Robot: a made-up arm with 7 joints.
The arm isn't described. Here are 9 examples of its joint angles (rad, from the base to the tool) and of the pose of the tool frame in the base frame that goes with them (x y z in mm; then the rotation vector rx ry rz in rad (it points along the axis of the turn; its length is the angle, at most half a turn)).
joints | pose
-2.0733 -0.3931 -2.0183 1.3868 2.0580 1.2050 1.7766 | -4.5 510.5 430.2 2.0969 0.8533 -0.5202
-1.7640 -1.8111 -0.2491 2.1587 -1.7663 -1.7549 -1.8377 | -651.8 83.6 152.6 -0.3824 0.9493 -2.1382
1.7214 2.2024 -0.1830 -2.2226 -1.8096 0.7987 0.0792 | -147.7 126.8 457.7 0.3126 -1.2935 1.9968
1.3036 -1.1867 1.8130 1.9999 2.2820 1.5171 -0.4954 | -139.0 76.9 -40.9 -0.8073 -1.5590 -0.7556
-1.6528 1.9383 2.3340 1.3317 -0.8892 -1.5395 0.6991 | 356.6 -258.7 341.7 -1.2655 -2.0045 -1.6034
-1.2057 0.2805 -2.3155 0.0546 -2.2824 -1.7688 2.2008 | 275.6 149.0 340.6 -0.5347 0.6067 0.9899
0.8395 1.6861 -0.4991 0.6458 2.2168 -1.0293 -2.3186 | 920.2 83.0 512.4 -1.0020 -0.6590 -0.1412
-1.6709 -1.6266 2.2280 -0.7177 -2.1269 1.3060 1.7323 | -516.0 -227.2 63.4 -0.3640 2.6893 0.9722
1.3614 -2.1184 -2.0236 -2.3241 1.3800 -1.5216 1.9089 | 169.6 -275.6 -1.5 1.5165 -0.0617 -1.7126
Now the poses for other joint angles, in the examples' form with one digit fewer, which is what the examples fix.
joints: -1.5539 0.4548 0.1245 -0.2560 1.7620 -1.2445 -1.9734
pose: 697 -230 755 2.032 -0.979 0.520
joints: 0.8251 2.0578 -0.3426 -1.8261 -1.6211 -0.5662 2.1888
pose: 185 112 713 0.079 -1.754 -0.204
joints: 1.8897 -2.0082 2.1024 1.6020 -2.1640 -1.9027 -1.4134
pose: -629 28 461 -1.506 1.409 -1.699
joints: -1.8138 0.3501 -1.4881 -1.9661 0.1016 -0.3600 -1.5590
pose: 254 551 397 1.973 1.404 0.565
